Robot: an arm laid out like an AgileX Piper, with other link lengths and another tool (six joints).
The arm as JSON. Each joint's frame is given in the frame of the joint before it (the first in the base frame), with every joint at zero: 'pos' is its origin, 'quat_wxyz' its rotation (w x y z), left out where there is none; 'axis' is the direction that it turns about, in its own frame. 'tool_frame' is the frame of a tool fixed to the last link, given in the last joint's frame.
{
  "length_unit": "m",
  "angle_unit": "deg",
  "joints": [
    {
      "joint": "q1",
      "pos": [
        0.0,
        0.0,
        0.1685
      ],
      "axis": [
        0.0,
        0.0,
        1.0
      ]
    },
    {
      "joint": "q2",
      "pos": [
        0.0,
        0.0,
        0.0
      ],
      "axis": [
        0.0,
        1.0,
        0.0
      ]
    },
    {
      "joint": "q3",
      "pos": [
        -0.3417,
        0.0,
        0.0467
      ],
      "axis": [
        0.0,
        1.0,
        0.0
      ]
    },
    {
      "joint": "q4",
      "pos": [
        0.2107,
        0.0,
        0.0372
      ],
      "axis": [
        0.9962,
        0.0,
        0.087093
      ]
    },
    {
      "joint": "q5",
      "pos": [
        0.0,
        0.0,
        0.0
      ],
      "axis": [
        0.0,
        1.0,
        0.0
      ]
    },
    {
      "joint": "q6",
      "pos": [
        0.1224,
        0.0,
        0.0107
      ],
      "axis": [
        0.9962,
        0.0,
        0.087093
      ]
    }
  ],
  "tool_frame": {
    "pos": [
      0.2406,
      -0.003,
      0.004
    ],
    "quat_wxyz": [
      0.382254,
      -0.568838,
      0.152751,
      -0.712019
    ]
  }
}
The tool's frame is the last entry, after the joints.
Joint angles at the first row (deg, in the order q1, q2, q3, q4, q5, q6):
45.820, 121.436, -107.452, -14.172, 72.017, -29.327
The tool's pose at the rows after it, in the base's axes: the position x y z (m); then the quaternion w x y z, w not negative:
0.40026, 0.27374, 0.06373, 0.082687, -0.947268, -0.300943, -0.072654
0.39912, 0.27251, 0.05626, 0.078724, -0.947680, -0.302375, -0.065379
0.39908, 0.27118, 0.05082, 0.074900, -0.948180, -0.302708, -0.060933
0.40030, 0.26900, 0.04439, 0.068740, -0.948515, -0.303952, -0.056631
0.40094, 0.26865, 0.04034, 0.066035, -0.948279, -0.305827, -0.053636
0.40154, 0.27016, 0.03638, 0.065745, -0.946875, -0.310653, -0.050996
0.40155, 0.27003, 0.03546, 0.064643, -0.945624, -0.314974, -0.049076
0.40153, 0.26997, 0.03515, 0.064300, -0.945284, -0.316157, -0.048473
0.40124, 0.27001, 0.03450, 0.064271, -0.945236, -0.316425, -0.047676
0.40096, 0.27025, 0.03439, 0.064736, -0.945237, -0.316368, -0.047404
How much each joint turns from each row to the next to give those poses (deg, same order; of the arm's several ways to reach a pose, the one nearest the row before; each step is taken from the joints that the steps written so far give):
0.001, 1.182, 0.001, 0.000, -0.001, -0.805
0.000, 0.905, -0.002, 0.000, 0.002, -0.185
-0.001, 0.722, -0.063, -0.153, -0.001, 0.000
0.000, 0.929, -0.123, -0.412, -0.045, -0.020
0.001, 0.620, -0.205, -0.115, -0.021, -0.194
-0.002, 0.528, -0.112, 0.105, -0.298, -0.562
0.001, 0.117, -0.002, 0.000, -0.009, -0.537
0.000, 0.040, -0.001, 0.000, 0.001, -0.148
0.000, 0.069, 0.002, 0.042, -0.002, -0.048
-0.001, 0.000, 0.000, 0.065, -0.001, -0.015

